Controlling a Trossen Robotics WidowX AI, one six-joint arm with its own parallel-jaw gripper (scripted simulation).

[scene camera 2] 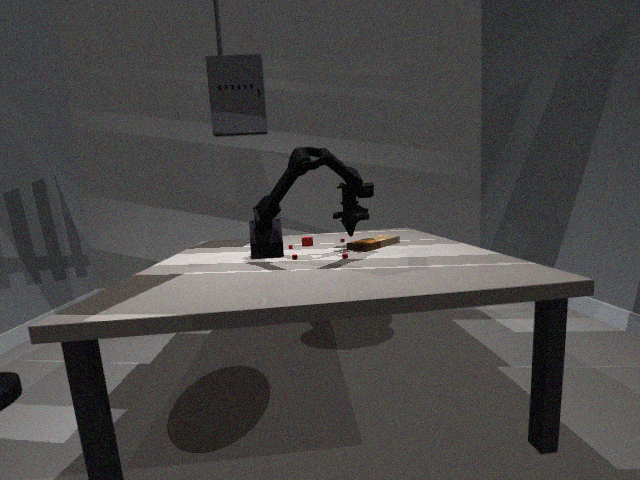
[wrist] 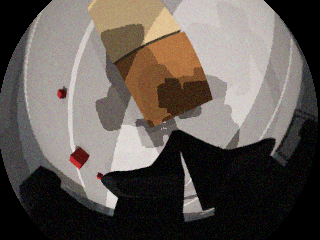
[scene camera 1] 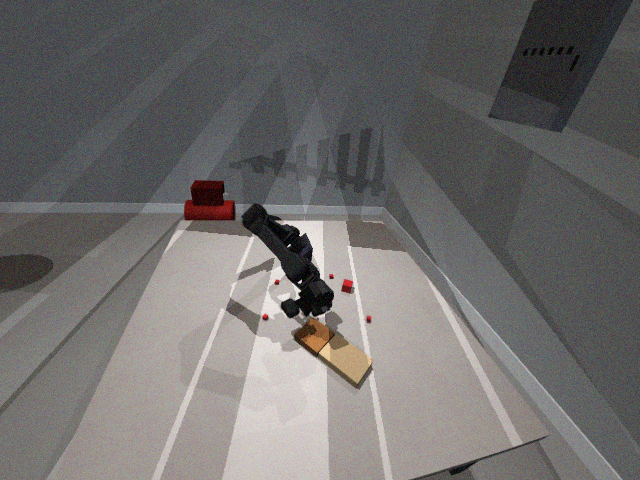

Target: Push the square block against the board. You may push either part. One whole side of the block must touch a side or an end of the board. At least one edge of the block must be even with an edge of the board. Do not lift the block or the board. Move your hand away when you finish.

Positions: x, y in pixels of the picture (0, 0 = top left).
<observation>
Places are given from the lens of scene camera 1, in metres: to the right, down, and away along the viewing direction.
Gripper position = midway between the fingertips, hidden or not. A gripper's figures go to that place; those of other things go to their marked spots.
my gripper [scene camera 1: 306, 315]: -0.05, 0.28, 0.90
board [scene camera 1: 341, 356]: 0.07, 0.39, 0.81
square block [scene camera 1: 313, 336]: -0.02, 0.34, 0.86
</observation>
